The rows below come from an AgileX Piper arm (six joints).
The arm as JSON. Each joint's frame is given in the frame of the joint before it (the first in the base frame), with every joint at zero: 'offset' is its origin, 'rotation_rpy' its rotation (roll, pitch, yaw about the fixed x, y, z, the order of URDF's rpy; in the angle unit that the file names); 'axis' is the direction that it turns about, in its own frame. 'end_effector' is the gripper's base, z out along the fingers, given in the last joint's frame.
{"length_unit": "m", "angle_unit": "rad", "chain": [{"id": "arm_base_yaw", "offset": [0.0, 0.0, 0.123], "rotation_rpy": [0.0, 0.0, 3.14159], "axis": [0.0, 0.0, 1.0]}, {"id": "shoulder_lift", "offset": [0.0, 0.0, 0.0], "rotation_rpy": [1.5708, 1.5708, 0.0], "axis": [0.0, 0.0, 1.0]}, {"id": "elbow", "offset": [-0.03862, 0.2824, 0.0], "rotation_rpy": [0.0, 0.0, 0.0], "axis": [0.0, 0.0, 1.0]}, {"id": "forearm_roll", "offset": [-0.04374, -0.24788, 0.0], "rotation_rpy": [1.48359, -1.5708, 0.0], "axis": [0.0, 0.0, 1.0]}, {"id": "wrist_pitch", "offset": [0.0, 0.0, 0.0], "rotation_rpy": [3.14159, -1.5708, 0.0], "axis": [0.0, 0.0, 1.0]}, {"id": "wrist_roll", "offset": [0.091, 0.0, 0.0], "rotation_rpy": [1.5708, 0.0, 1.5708], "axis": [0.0, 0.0, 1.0]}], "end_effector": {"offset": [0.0, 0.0, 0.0], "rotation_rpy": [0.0, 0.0, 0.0]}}
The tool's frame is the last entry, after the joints.
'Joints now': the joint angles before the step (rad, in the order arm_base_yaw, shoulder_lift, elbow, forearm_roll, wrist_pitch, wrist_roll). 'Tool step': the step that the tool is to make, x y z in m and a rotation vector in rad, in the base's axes. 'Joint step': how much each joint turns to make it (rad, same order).
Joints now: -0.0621 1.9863 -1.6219 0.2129 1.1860 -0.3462
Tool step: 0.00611 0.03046 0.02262 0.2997 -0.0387 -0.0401
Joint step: 0.0145 -0.0032 -0.0479 0.3095 0.0345 -0.0113
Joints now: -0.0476 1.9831 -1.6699 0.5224 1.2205 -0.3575
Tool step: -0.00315 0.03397 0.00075 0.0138 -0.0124 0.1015
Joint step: 0.0791 0.0000 0.0000 0.0186 0.0020 -0.0296
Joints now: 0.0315 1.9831 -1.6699 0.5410 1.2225 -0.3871
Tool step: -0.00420 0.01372 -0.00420 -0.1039 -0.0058 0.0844
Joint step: 0.0533 0.0000 0.0000 -0.1062 0.0035 -0.0065
